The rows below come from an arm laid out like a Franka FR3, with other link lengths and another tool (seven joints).
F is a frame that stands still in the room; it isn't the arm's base.
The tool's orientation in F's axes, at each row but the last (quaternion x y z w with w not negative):
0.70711 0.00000 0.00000 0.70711
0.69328 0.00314 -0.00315 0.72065
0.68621 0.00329 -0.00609 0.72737
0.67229 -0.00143 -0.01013 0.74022
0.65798 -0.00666 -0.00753 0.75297
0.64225 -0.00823 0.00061 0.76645
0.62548 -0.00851 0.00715 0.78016
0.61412 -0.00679 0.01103 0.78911
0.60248 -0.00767 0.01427 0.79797
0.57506 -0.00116 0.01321 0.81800
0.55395 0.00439 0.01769 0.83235
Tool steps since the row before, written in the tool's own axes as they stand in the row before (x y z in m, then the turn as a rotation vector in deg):
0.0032 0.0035 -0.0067 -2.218 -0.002 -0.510
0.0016 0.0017 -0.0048 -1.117 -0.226 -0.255
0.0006 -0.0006 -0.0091 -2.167 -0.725 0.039
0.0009 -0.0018 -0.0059 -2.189 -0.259 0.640
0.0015 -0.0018 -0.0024 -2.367 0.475 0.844
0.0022 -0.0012 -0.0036 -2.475 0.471 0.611
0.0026 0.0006 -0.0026 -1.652 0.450 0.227
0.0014 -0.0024 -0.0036 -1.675 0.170 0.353
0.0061 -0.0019 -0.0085 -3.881 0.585 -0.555
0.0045 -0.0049 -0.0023 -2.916 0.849 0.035
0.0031 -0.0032 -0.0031 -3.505 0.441 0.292
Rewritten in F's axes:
0.0032 0.0067 0.0035 -2.218 0.510 -0.002
0.0016 0.0049 0.0015 -1.119 0.246 -0.226
0.0006 0.0090 -0.0011 -2.177 -0.072 -0.693
0.0010 0.0057 -0.0024 -2.202 -0.625 -0.171
0.0015 0.0021 -0.0021 -2.382 -0.725 0.584
0.0023 0.0033 -0.0018 -2.487 -0.495 0.537
0.0026 0.0027 0.0001 -1.662 -0.125 0.452
0.0015 0.0029 -0.0032 -1.678 -0.316 0.211
0.0061 0.0077 -0.0040 -3.900 0.641 0.296
0.0046 0.0006 -0.0053 -2.934 0.195 0.761
0.0031 0.0017 -0.0041 -3.506 -0.219 0.476

